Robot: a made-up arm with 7 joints. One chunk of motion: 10 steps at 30 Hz.
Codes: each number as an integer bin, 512 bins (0 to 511) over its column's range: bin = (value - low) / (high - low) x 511, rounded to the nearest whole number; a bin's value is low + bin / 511 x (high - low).
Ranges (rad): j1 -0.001..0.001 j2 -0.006..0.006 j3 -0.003..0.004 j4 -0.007..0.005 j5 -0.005..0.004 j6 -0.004..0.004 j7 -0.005..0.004
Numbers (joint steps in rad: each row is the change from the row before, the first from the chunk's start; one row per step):
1: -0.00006 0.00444 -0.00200 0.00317 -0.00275 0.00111 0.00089
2: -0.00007 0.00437 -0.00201 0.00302 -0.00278 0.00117 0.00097
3: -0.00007 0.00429 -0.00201 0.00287 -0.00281 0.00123 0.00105
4: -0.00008 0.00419 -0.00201 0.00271 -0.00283 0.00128 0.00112
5: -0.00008 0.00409 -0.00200 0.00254 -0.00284 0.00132 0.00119
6: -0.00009 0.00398 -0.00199 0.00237 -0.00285 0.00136 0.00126
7: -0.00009 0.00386 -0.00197 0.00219 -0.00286 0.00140 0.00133
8: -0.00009 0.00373 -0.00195 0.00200 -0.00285 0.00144 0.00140
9: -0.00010 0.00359 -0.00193 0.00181 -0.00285 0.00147 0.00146
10: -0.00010 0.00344 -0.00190 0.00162 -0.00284 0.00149 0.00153
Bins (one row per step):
1: 240 445 73 433 128 326 334
2: 238 442 72 427 126 330 339
3: 238 438 72 420 124 334 344
4: 235 434 72 413 123 337 347
5: 235 430 73 406 123 340 351
6: 233 425 74 399 122 342 355
7: 233 420 75 391 122 345 359
8: 233 414 77 383 122 347 363
9: 230 408 78 375 122 349 367
10: 230 402 80 367 123 351 371

